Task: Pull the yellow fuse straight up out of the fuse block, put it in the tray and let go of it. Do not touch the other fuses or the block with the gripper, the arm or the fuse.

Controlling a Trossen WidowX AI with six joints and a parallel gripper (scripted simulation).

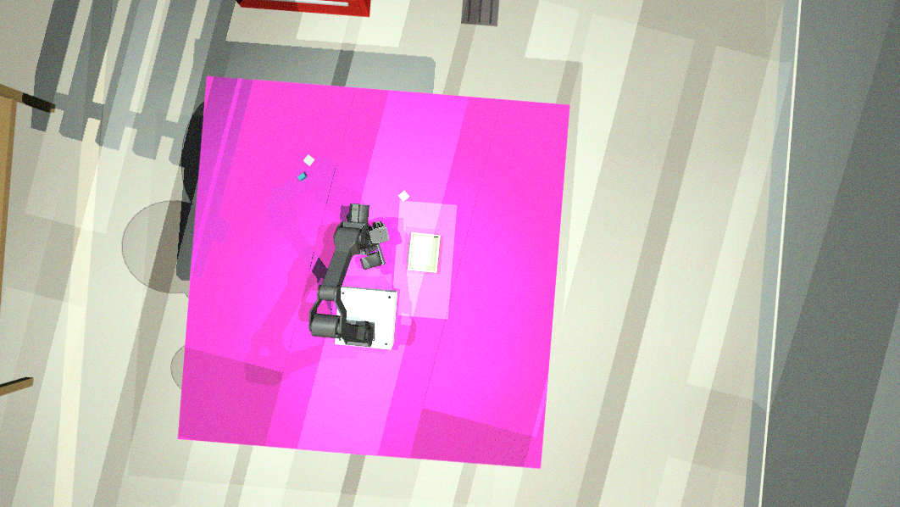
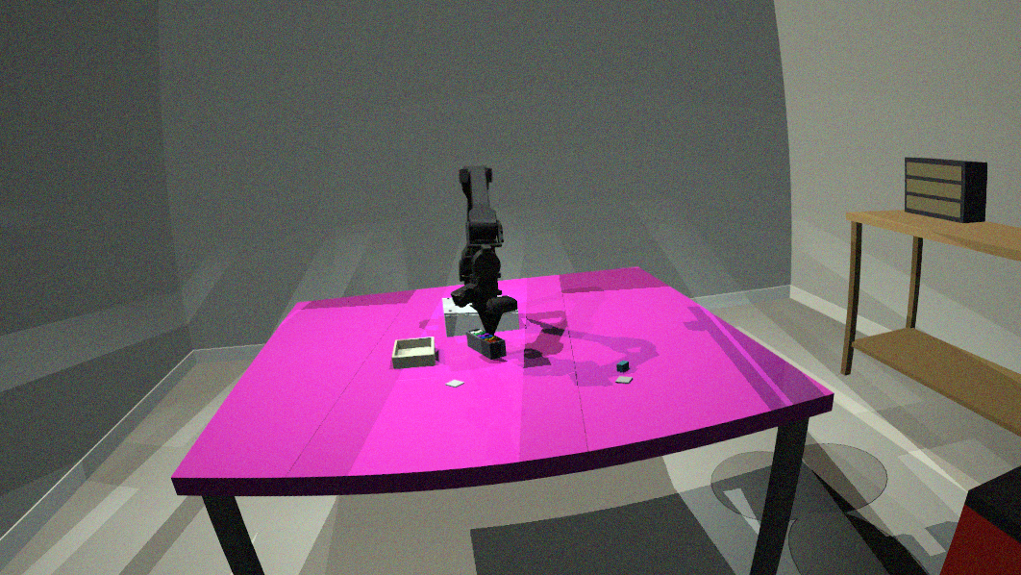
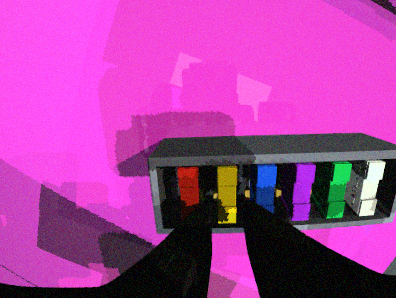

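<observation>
Right now the yellow fuse is 3 cm below my gripper tip. From my gripper tip the other things lie so: cyan cube: 24 cm to the left, 23 cm ahead, 4 cm below; tray: 19 cm to the right, 5 cm below, 4 cm behind.
</observation>
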